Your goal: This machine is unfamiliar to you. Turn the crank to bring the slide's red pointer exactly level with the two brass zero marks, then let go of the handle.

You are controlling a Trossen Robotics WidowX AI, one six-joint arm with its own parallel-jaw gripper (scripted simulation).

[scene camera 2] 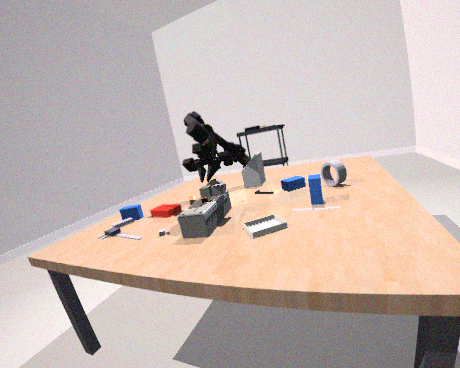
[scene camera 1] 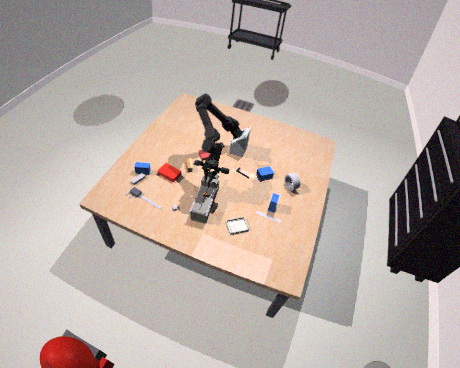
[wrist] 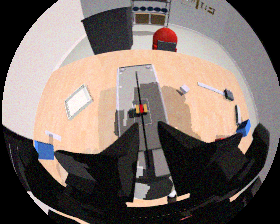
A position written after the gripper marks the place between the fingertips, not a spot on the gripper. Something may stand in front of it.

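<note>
The gripper (scene camera 2: 204,181), which also appears in the wrist view (wrist: 148,125), shares the scene with a grey slide machine (wrist: 135,85).
</note>
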